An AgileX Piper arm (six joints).
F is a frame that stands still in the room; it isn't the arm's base.
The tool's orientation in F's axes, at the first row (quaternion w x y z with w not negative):
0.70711 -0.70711 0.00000 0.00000
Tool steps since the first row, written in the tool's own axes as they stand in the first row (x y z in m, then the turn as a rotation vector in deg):
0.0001 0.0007 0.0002 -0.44 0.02 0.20
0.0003 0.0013 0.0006 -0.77 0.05 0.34
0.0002 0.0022 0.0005 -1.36 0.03 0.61
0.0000 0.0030 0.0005 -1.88 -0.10 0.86
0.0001 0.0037 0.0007 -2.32 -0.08 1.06
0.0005 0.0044 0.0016 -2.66 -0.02 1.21
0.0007 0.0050 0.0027 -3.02 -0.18 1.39
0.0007 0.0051 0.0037 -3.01 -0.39 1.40
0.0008 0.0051 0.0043 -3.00 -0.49 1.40
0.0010 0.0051 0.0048 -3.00 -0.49 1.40
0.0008 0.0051 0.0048 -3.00 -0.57 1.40
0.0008 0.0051 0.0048 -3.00 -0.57 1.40
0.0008 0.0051 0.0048 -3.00 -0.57 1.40
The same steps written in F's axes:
0.0001 0.0002 -0.0007 -0.44 0.20 -0.02
0.0003 0.0006 -0.0013 -0.77 0.34 -0.05
0.0002 0.0005 -0.0022 -1.36 0.61 -0.03
0.0000 0.0005 -0.0030 -1.88 0.86 0.10
0.0001 0.0007 -0.0037 -2.32 1.06 0.08
0.0005 0.0016 -0.0044 -2.66 1.21 0.02
0.0007 0.0027 -0.0050 -3.02 1.39 0.18
0.0007 0.0037 -0.0051 -3.01 1.40 0.39
0.0008 0.0043 -0.0051 -3.00 1.40 0.49
0.0010 0.0048 -0.0051 -3.00 1.40 0.49
0.0008 0.0048 -0.0051 -3.00 1.40 0.57
0.0008 0.0048 -0.0051 -3.00 1.40 0.57
0.0008 0.0048 -0.0051 -3.00 1.40 0.57

